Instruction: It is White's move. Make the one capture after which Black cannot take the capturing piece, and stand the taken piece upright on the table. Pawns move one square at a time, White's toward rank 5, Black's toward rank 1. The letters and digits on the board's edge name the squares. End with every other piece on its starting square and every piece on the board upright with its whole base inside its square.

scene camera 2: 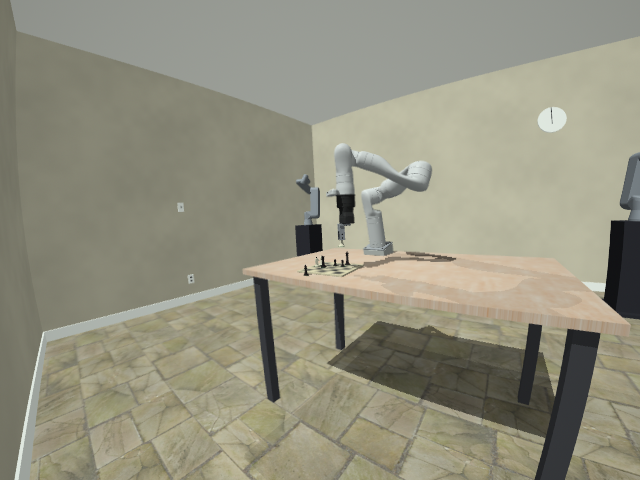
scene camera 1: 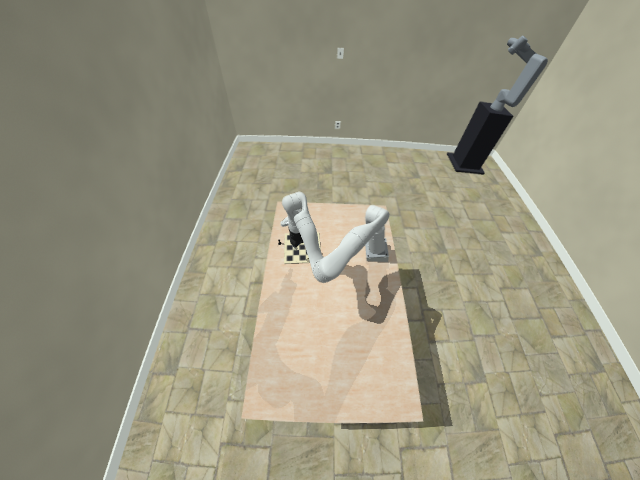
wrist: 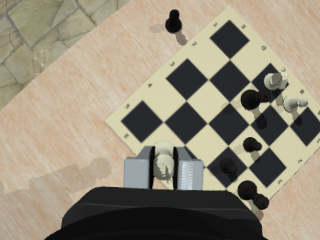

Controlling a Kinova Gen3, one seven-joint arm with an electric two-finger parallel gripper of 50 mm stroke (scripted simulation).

Labels:
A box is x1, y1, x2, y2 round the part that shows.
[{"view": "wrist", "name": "my gripper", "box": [44, 146, 267, 239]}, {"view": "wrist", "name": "chessboard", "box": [105, 6, 319, 213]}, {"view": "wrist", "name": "white chess piece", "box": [152, 141, 175, 179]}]

